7 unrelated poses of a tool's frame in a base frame.
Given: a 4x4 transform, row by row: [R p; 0 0 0 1], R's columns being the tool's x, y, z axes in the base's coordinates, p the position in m. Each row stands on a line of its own.
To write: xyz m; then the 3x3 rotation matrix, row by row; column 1 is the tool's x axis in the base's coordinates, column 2 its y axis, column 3 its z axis. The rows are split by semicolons. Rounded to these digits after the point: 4 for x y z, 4 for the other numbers.
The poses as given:
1:
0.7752 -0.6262 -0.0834 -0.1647
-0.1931 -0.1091 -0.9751 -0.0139
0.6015 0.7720 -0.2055 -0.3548
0 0 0 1
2:
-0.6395 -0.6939 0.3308 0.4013
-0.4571 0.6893 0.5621 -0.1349
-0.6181 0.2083 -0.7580 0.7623
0 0 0 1
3:
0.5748 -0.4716 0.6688 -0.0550
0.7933 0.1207 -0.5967 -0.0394
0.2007 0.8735 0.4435 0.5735
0 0 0 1
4:
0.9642 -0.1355 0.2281 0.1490
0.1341 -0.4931 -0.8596 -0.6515
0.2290 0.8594 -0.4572 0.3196
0 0 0 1
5:
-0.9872 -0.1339 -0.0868 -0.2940
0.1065 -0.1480 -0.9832 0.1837
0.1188 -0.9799 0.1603 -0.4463
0 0 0 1
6:
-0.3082 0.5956 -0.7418 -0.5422
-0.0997 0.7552 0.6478 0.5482
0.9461 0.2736 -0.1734 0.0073
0 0 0 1
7:
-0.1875 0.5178 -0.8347 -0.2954
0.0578 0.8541 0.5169 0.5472
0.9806 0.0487 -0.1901 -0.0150
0 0 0 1
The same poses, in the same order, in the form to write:
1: -0.1647 -0.0139 -0.3548; 0.7752 -0.6262 -0.0834; -0.1931 -0.1091 -0.9751; 0.6015 0.7720 -0.2055
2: 0.4013 -0.1349 0.7623; -0.6395 -0.6939 0.3308; -0.4571 0.6893 0.5621; -0.6181 0.2083 -0.7580
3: -0.0550 -0.0394 0.5735; 0.5748 -0.4716 0.6688; 0.7933 0.1207 -0.5967; 0.2007 0.8735 0.4435
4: 0.1490 -0.6515 0.3196; 0.9642 -0.1355 0.2281; 0.1341 -0.4931 -0.8596; 0.2290 0.8594 -0.4572
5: -0.2940 0.1837 -0.4463; -0.9872 -0.1339 -0.0868; 0.1065 -0.1480 -0.9832; 0.1188 -0.9799 0.1603
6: -0.5422 0.5482 0.0073; -0.3082 0.5956 -0.7418; -0.0997 0.7552 0.6478; 0.9461 0.2736 -0.1734
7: -0.2954 0.5472 -0.0150; -0.1875 0.5178 -0.8347; 0.0578 0.8541 0.5169; 0.9806 0.0487 -0.1901
